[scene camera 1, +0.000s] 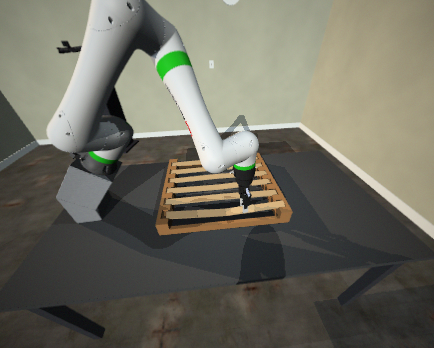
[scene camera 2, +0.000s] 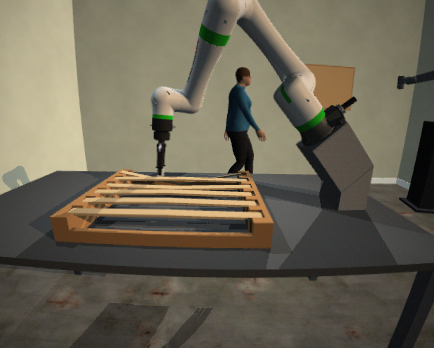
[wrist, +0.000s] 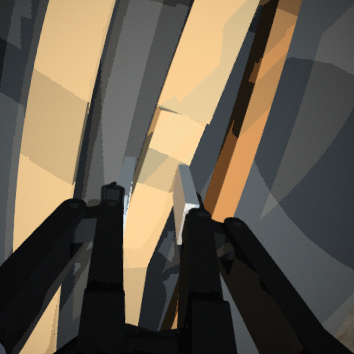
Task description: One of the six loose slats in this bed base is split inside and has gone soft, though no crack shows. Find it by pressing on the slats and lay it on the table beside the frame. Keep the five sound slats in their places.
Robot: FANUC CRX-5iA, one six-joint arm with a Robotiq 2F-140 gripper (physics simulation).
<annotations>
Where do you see a slat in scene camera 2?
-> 76, 211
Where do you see a slat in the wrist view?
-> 69, 48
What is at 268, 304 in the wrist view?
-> My gripper.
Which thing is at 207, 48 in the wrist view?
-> A slat.
</annotations>
